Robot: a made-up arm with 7 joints.
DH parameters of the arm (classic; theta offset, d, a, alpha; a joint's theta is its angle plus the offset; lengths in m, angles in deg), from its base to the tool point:
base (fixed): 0 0 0 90
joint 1: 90 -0.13 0 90
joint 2: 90 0 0 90
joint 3: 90 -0.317 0 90
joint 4: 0 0 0 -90
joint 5: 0 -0.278 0 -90
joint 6: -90 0 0 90
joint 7: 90 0 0 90
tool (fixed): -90 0 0 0
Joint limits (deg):
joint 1: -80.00..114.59
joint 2: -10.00..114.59
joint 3: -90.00..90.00
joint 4: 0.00..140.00
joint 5: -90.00..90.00
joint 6: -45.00..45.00
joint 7: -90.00..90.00
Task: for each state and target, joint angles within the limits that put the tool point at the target. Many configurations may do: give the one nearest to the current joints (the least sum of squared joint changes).
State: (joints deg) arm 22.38 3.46 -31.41 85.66 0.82 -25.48 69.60
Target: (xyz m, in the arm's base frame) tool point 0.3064 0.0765 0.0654
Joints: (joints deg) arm 52.37 6.05 -17.34 115.82 0.82 -25.48 69.60
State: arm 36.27 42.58 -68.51 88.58 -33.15 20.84 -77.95
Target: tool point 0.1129 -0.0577 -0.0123
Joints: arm 51.23 -5.25 -71.07 137.35 -33.15 20.84 -77.95
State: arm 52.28 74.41 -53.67 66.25 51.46 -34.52 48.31
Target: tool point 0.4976 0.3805 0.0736
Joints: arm 85.72 41.01 -50.28 38.47 51.46 -34.52 48.31
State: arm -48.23 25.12 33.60 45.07 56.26 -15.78 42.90
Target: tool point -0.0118 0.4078 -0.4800
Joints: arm -21.71 22.24 27.50 42.50 56.26 -15.78 42.90
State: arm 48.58 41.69 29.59 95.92 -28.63 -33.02 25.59
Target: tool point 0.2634 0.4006 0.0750
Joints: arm 44.50 38.21 28.68 99.65 -28.63 -33.02 25.59
